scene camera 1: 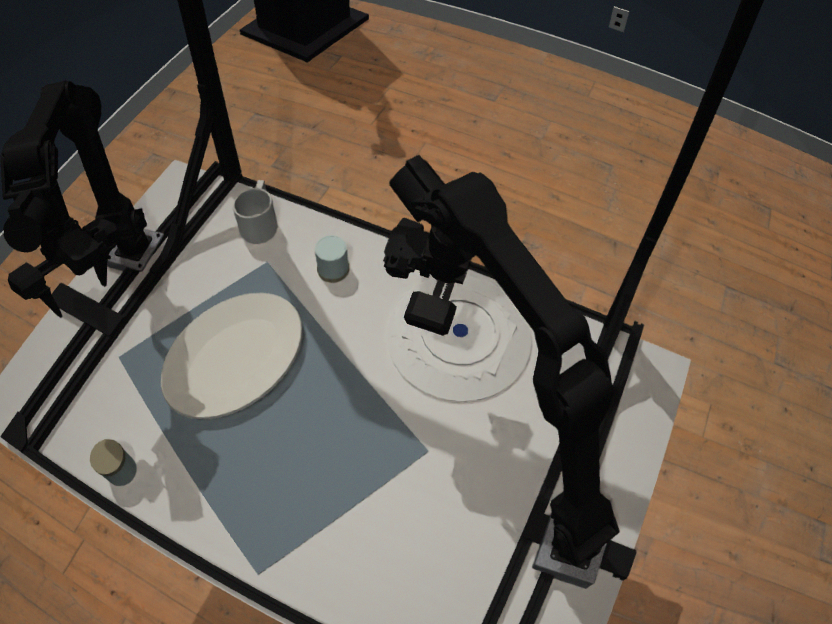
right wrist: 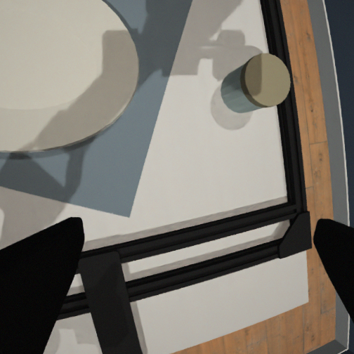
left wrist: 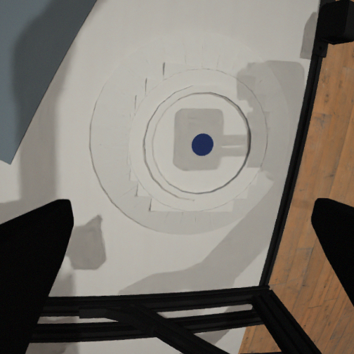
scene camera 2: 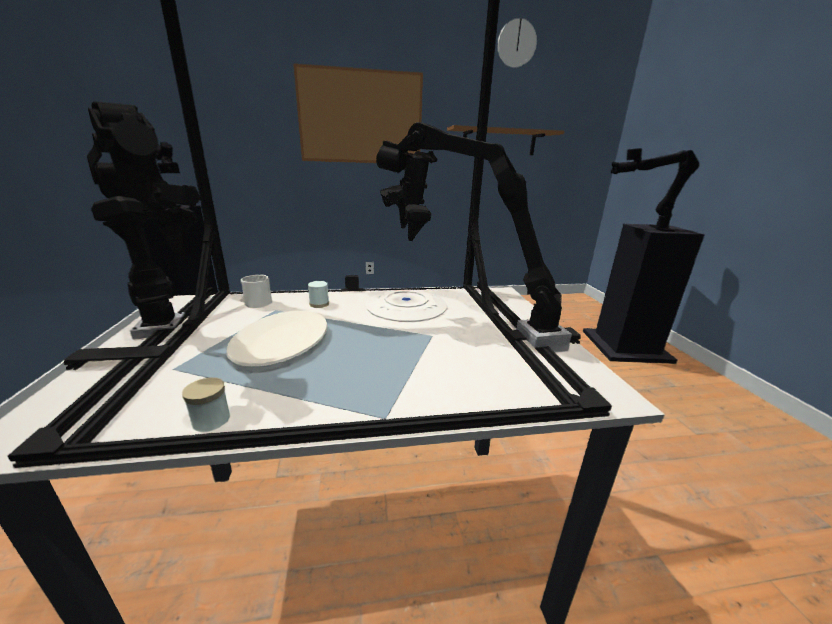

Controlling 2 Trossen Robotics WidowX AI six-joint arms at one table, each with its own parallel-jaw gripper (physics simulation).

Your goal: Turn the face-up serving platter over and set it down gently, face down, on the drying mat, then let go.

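Frame: origin at the left arm's base, x right, y back, z down, level; millimetres.
Seen in the pictures: left gripper, fingertip midpoint: [scene camera 1: 442, 289] [scene camera 2: 406, 234]; right gripper, fingertip midpoint: [scene camera 1: 82, 301] [scene camera 2: 166, 259]; left arm's base, link origin: [scene camera 1: 574, 545] [scene camera 2: 543, 326]; right arm's base, link origin: [scene camera 1: 133, 246] [scene camera 2: 158, 320].
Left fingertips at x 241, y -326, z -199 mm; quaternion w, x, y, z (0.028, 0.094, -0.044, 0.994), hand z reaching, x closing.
Observation:
Pixels of each thing's top centre, then the offset from my left fingertips to it. Level surfaces: height alone.
- cream oval platter, top centre: [scene camera 1: 230, 352] [scene camera 2: 280, 333] dy -346, dx -130, dz +220 mm
- blue-grey mat, surface height: dz +248 mm
- white round plate, top centre: [scene camera 1: 460, 329] [scene camera 2: 406, 297] dy +19, dx +77, dz +223 mm
- grey mug, top centre: [scene camera 1: 253, 196] [scene camera 2: 254, 276] dy -456, dx +173, dz +163 mm
- pale green jar, top centre: [scene camera 1: 330, 247] [scene camera 2: 317, 284] dy -260, dx +125, dz +179 mm
- tan-topped jar, top centre: [scene camera 1: 106, 456] [scene camera 2: 203, 387] dy -434, dx -411, dz +179 mm
A cream oval platter [scene camera 1: 231, 355] [scene camera 2: 278, 337] [right wrist: 45, 60] lies on the blue-grey mat [scene camera 1: 302, 470] [scene camera 2: 362, 362] [left wrist: 45, 20] [right wrist: 115, 185], its shallow hollow showing upward. My left gripper [scene camera 1: 446, 275] [scene camera 2: 409, 231] [left wrist: 195, 210] is open and empty, pointing down high above a white round plate, away from the platter. One of its fingers is hidden in scene camera 1. My right gripper [scene camera 1: 80, 297] [right wrist: 202, 230] is open and empty, above the table's left side beside the platter. Its fingers are hard to make out in scene camera 2.
The white round plate [scene camera 1: 470, 382] [scene camera 2: 406, 310] [left wrist: 115, 150] has a blue central dot. A grey mug [scene camera 1: 255, 221] [scene camera 2: 256, 291] and a pale green jar [scene camera 1: 331, 258] [scene camera 2: 318, 293] stand behind the mat. A tan-topped jar [scene camera 1: 107, 458] [scene camera 2: 206, 406] [right wrist: 265, 80] stands near the front left. Black rails edge the table.

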